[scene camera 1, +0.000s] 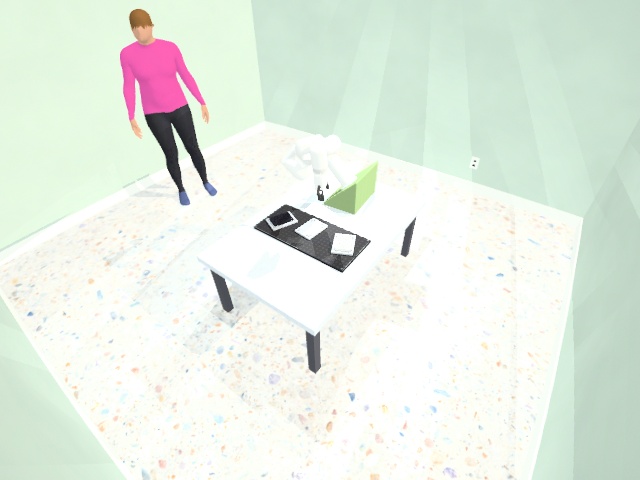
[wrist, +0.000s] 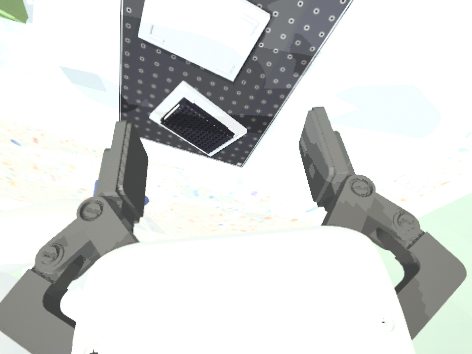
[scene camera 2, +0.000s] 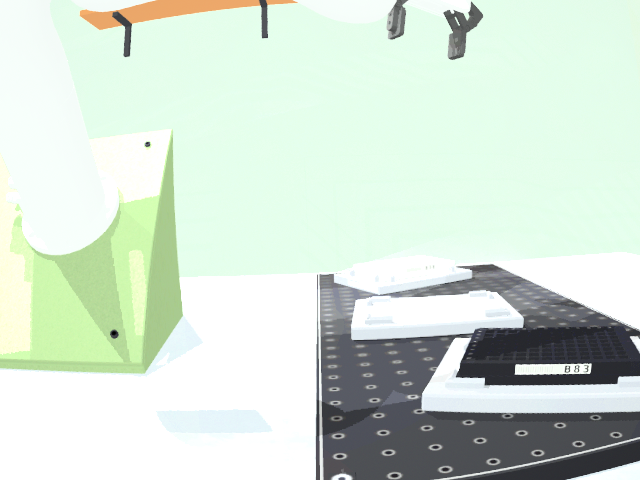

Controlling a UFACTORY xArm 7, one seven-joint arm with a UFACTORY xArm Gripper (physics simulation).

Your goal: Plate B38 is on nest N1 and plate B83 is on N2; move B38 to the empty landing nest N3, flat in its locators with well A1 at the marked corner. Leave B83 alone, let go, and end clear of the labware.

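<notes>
White plate B38 (scene camera 1: 344, 241) (scene camera 2: 413, 266) sits on the far white nest (scene camera 2: 379, 289); its label and well A1 are too small to read, and it does not show in the wrist view. Black plate B83 (scene camera 1: 282, 219) (scene camera 2: 553, 346) (wrist: 197, 127) lies on its white nest (scene camera 2: 465, 403) (wrist: 182, 90), label legible in scene camera 2. Between them is the empty white nest (scene camera 1: 311, 228) (scene camera 2: 431, 310) (wrist: 205, 35), with raised corner locators. My gripper (scene camera 1: 323, 191) (scene camera 2: 426, 41) (wrist: 222, 132) is open and empty, high above the nests' level and apart from all labware.
The nests stand on a black perforated board (scene camera 1: 310, 250) (scene camera 2: 361, 372) on a white table (scene camera 1: 289, 279). A green wedge mount (scene camera 1: 364, 191) (scene camera 2: 165, 268) (wrist: 12, 10) stands beside the board under the arm. A person (scene camera 1: 155, 77) stands beyond the table. An orange shelf (scene camera 2: 206, 9) hangs behind.
</notes>
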